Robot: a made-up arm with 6 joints.
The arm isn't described. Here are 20 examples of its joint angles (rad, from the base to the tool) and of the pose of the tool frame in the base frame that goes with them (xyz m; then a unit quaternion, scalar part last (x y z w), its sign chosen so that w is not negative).
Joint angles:
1: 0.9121 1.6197 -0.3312 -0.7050 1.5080 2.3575
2: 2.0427 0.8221 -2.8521 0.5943 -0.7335 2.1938
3: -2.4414 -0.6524 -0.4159 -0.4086 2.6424 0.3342
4: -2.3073 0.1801 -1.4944 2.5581 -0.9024 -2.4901
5: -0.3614 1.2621 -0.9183 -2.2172 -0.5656 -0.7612
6: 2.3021 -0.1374 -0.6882 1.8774 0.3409 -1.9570
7: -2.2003 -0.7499 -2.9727 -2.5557 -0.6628 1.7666
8: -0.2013 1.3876 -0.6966 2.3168 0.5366 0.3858
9: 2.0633 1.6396 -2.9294 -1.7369 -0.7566 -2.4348
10: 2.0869 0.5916 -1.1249 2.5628 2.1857 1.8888
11: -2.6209 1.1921 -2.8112 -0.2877 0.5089 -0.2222
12: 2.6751 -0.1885 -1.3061 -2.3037 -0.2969 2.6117
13: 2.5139 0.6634 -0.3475 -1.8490 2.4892 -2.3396
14: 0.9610 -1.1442 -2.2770 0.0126 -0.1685 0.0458
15: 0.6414 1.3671 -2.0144 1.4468 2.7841 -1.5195
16: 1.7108 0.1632 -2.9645 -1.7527 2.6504 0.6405
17: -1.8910 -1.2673 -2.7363 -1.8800 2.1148 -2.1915
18: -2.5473 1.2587 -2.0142 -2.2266 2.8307 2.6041
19: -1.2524 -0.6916 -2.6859 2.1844 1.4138 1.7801
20: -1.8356 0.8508 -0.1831 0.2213 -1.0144 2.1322
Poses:
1: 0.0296 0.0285 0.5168 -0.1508 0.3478 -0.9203 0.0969
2: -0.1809 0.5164 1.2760 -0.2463 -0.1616 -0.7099 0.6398
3: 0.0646 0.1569 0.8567 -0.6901 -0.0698 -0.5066 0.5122
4: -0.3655 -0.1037 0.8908 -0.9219 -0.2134 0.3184 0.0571
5: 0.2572 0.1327 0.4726 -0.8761 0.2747 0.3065 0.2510
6: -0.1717 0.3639 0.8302 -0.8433 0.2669 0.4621 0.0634
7: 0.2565 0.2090 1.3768 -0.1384 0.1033 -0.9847 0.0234
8: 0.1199 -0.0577 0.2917 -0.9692 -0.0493 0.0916 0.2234
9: -0.5822 0.5036 0.4226 0.2001 -0.7844 -0.2995 0.5049
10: -0.4051 0.5141 0.8737 -0.1809 -0.2123 0.5715 0.7718
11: -0.7928 -0.4785 0.8957 -0.7585 -0.3701 0.5344 0.0464
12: -0.3738 0.0393 0.9564 0.7622 -0.2302 -0.6041 0.0329
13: -0.1611 0.3531 0.7441 -0.2145 0.3197 0.7556 0.5300
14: -0.4875 -0.6002 1.2027 0.0978 -0.1995 0.4758 0.8510
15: 0.3273 0.5359 0.5765 0.3634 -0.0857 -0.8721 0.3162
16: 0.1155 0.1623 1.2779 0.2792 0.9074 -0.0749 0.3050
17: 0.0224 0.7655 0.9957 -0.7440 -0.4623 0.3958 0.2758
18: -0.6129 -0.2142 0.6895 0.0466 0.2956 0.8855 0.3554
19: -0.0976 0.5202 1.4105 0.2199 0.6649 0.6814 0.2126
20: -0.1494 -0.4235 0.5414 0.8671 -0.4604 -0.0561 0.1817
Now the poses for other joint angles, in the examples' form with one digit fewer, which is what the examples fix.
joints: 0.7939 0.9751 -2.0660 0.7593 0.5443 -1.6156
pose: 0.617 0.644 0.741 -0.744 0.557 0.148 0.338
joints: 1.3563 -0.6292 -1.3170 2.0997 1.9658 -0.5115
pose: -0.185 0.070 1.325 0.594 -0.034 -0.731 0.334
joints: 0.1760 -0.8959 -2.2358 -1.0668 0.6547 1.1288
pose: -0.415 0.004 1.454 0.272 0.176 0.111 0.940
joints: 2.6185 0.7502 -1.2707 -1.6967 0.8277 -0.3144
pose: -0.571 0.305 0.532 -0.711 -0.515 -0.283 0.387
